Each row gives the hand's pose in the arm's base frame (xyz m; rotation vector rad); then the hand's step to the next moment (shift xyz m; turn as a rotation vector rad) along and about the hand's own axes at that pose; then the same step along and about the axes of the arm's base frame.
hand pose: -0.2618 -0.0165 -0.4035 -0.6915 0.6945 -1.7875
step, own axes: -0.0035 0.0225 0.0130 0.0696 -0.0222 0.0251
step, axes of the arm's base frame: 0.0244 -0.0047 -0.0084 -0.0149 -0.0632 0.0419
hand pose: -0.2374 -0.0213 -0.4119 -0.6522 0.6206 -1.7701
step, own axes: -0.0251 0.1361 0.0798 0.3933 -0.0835 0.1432
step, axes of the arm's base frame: 0.1533 -0.0194 -0.0404 -0.0554 -0.3681 0.2087
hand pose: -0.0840 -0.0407 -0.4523 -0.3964 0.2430 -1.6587
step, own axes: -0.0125 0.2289 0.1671 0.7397 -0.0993 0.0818
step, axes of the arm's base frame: 0.2764 -0.0051 0.0638 -0.1253 -0.7131 0.1986
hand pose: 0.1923 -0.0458 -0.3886 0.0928 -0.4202 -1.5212
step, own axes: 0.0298 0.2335 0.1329 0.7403 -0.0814 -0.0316
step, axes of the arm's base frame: 0.1779 0.0117 0.2032 -0.0717 -0.7353 0.0995
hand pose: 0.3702 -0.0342 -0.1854 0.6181 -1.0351 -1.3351
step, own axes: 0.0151 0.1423 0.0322 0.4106 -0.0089 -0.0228
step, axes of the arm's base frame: 0.0390 0.0171 0.1403 -0.0178 -0.4023 0.0839
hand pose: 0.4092 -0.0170 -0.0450 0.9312 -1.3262 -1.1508
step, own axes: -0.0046 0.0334 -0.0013 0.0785 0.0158 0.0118
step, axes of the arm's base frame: 0.0047 0.0117 0.0313 -0.0178 -0.0712 0.0341
